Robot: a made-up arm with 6 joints. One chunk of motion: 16 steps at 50 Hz.
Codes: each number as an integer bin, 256 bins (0 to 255) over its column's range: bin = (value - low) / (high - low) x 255, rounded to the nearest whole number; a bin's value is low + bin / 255 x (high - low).
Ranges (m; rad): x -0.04..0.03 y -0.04..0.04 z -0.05..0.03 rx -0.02..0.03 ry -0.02..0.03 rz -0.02..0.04
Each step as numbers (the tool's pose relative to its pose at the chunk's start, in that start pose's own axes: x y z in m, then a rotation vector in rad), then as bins.
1 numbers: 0.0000 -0.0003 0.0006 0.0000 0.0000 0.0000
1 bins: 146 127 161 102 102 85
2 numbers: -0.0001 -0.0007 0.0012 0.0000 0.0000 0.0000
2 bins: 145 125 163 102 102 85
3 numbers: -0.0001 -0.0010 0.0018 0.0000 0.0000 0.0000
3 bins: 145 124 165 102 102 85
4 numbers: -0.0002 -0.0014 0.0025 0.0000 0.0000 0.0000
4 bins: 145 123 167 102 102 85
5 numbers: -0.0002 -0.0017 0.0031 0.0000 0.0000 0.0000
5 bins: 145 122 169 102 102 85
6 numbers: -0.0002 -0.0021 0.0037 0.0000 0.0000 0.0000
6 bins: 145 121 171 102 102 85
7 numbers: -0.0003 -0.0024 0.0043 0.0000 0.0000 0.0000
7 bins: 145 120 173 102 102 85
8 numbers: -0.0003 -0.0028 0.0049 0.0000 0.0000 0.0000
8 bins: 145 119 175 102 102 85
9 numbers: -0.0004 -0.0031 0.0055 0.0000 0.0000 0.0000
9 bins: 144 118 177 102 102 85
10 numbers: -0.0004 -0.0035 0.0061 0.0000 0.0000 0.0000
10 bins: 144 116 179 102 102 85
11 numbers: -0.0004 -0.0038 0.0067 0.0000 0.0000 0.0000
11 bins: 144 115 181 102 102 85
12 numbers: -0.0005 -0.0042 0.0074 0.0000 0.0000 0.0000
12 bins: 144 114 183 102 102 85
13 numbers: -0.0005 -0.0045 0.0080 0.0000 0.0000 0.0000
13 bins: 144 113 185 102 102 85
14 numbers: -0.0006 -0.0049 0.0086 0.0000 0.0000 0.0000
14 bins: 144 112 187 102 102 85
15 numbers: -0.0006 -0.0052 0.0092 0.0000 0.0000 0.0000
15 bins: 144 111 189 102 102 85
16 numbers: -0.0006 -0.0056 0.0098 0.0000 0.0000 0.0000
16 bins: 144 110 191 102 102 85
